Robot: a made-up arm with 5 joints. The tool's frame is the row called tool.
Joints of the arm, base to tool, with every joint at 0 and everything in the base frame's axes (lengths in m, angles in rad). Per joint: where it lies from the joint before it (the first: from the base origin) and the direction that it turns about. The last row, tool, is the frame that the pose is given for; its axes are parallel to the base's.
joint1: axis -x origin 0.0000 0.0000 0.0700
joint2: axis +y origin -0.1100 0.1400 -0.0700
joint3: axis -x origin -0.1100 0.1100 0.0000
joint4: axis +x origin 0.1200 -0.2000 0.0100
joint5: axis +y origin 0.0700 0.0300 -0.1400
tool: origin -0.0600 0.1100 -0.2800
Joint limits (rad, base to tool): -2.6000..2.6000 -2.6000..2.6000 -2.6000..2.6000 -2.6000..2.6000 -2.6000..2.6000
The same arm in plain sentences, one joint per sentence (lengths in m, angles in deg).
The arm has five revolute joints in a row. What follows holds with every joint at zero, and every direction is one of the base frame's. Joint 1 is mounted 0.07 m along +z from the base frame's origin and turns about -x, from -148.97 to 148.97 deg. Joint 2 is mounted 0.11 m along -x and 0.14 m along +y and 0.07 m along -z from joint 1 and turns about +y, from -148.97 to 148.97 deg. Joint 3 is mounted 0.11 m along -x and 0.11 m along +y from joint 2 and turns about -x, from -148.97 to 148.97 deg. Joint 4 is mounted 0.12 m along +x and 0.2 m along -y and 0.01 m along +z from joint 3 and turns about +x, from -148.97 to 148.97 deg. Joint 5 is mounted 0.07 m along +x and 0.03 m along +y and 0.14 m along -z from joint 4 and turns about +y, from -148.97 to 148.97 deg. The tool frame, which is the frame that the pose is given for, is mounted 0.06 m along -x and 0.11 m along +y and 0.28 m along -z from joint 5; its axes are parallel to the base frame's.
